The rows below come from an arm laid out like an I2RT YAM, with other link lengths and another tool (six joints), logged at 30 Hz.
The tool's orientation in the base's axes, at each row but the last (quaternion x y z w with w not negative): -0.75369 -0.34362 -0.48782 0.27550; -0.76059 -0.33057 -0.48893 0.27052; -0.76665 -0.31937 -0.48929 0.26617; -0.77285 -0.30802 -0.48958 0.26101; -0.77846 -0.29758 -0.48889 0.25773; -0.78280 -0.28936 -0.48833 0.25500
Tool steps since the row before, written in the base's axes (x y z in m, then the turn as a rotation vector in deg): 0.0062 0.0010 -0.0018 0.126 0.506 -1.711; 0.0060 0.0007 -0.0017 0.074 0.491 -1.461; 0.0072 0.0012 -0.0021 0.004 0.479 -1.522; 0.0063 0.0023 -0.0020 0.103 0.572 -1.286; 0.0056 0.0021 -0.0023 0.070 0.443 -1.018; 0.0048 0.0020 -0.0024 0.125 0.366 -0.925
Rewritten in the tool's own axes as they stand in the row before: 0.0004 0.0044 0.0048 -1.420 -0.074 1.086; 0.0004 0.0043 0.0045 -1.208 -0.126 0.951; 0.0006 0.0048 0.0058 -1.290 -0.165 0.925; 0.0008 0.0033 0.0061 -1.020 -0.179 0.959; 0.0003 0.0028 0.0058 -0.813 -0.143 0.745; -0.0001 0.0022 0.0053 -0.725 -0.061 0.690
